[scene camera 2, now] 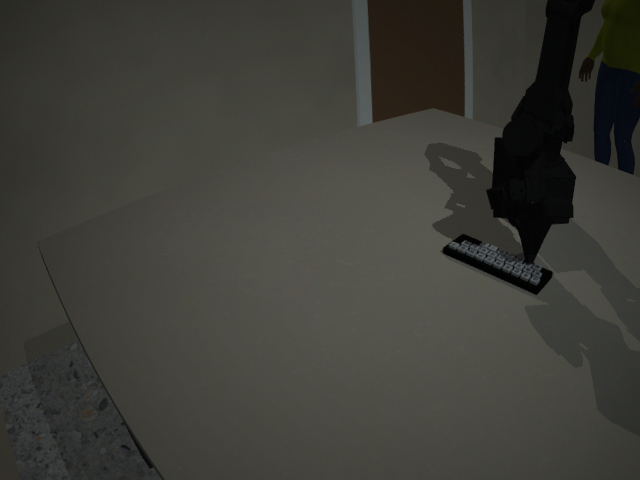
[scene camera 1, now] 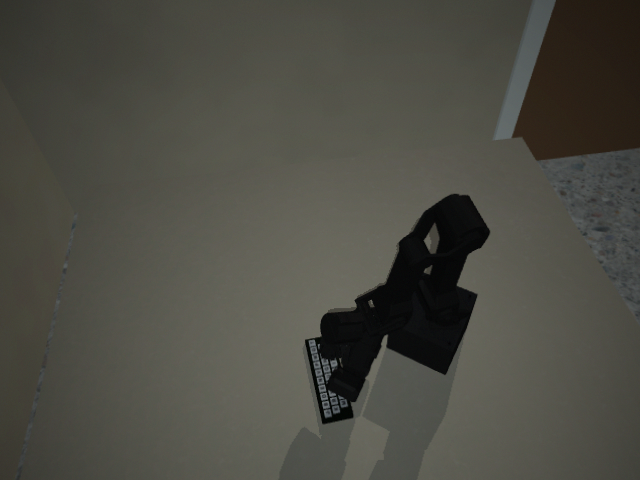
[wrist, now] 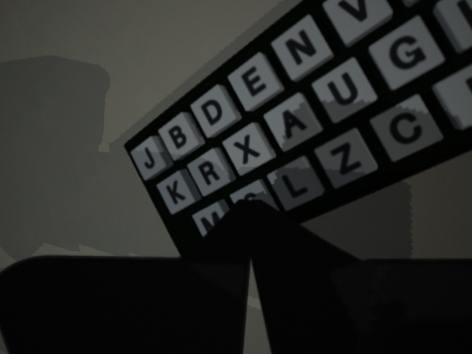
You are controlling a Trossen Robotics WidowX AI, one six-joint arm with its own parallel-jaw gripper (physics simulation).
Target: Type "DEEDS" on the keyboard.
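Pixels of known places: gripper, fingertip midpoint: [scene camera 2: 529, 263] [wrist: 248, 211]; arm's base at its link origin: [scene camera 2: 545, 157] [scene camera 1: 443, 314].
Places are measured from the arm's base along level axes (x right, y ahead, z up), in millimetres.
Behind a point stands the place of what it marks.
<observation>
A small black keyboard [scene camera 1: 343, 414] {x -172, y 207, z -106 mm} [scene camera 2: 545, 276] {x -173, y 210, z -106 mm} [wrist: 175, 227] {x -172, y 207, z -106 mm} with white lettered keys lies flat under the arm. My gripper [scene camera 2: 528, 259] {x -134, y 209, z -102 mm} [wrist: 248, 211] {x -134, y 209, z -102 mm} is shut and empty, pointing down, with its tip at the S key [wrist: 249, 192] {x -132, y 215, z -103 mm}. The tip hides the lower part of that key; whether the key is pressed cannot be told. In the wrist view, the D key [wrist: 214, 111] {x -135, y 247, z -101 mm} and the E key [wrist: 255, 82] {x -117, y 251, z -101 mm} stand side by side in the upper row, clear of the fingers. In scene camera 1 the arm hides the fingertips and part of the keyboard.
The keyboard and the arm's base [scene camera 1: 421, 341] {x -47, y 47, z -30 mm} stand on a beige table [scene camera 1: 206, 310] {x 81, y 529, z -117 mm} [scene camera 2: 258, 310] {x 27, y 604, z -117 mm}. The base is close beside the keyboard. A brown door [scene camera 1: 594, 77] [scene camera 2: 416, 56] and a person in a yellow-green top [scene camera 2: 620, 38] are beyond the table. Arm shadows cross parts of the keys.
</observation>
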